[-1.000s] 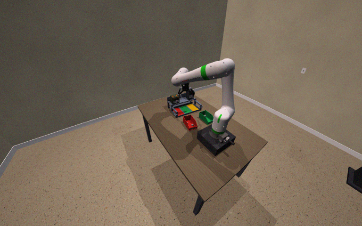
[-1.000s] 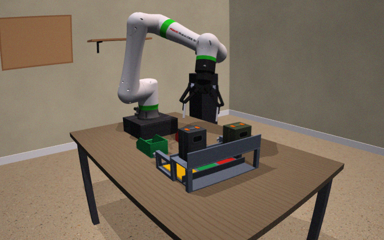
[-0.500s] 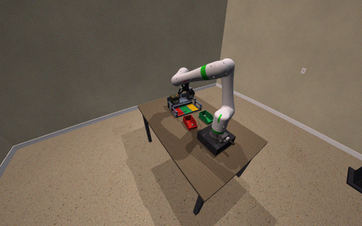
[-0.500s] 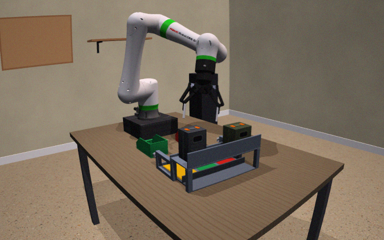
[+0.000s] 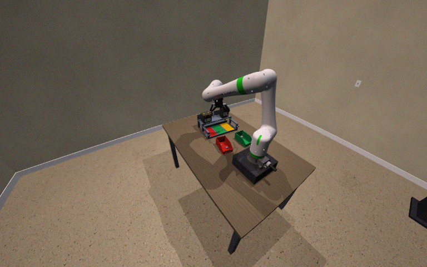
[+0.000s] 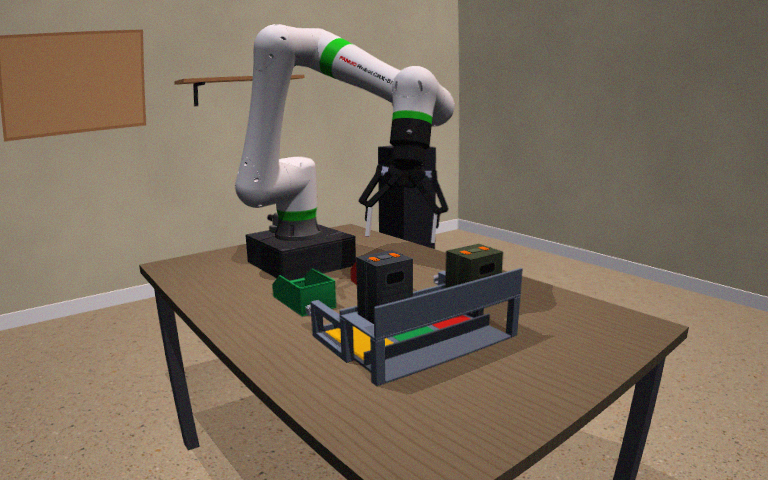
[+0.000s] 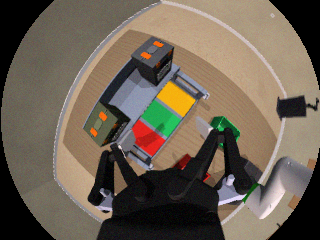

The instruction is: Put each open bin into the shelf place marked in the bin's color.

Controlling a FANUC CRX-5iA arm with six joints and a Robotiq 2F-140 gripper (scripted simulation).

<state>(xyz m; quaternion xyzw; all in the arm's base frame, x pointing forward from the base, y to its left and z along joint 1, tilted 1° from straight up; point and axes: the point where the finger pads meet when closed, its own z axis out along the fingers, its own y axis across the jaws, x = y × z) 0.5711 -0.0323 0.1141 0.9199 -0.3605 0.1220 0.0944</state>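
The red bin lies 24 cm behind my hand, 11 cm to the left of it and 18 cm below it. Round my hand: green bin (26 cm behind, 12 cm to the right, 18 cm below); then olive box (15 cm ahead, 9 cm to the left, 7 cm below); then black box (13 cm ahead, 14 cm to the right, 5 cm below).
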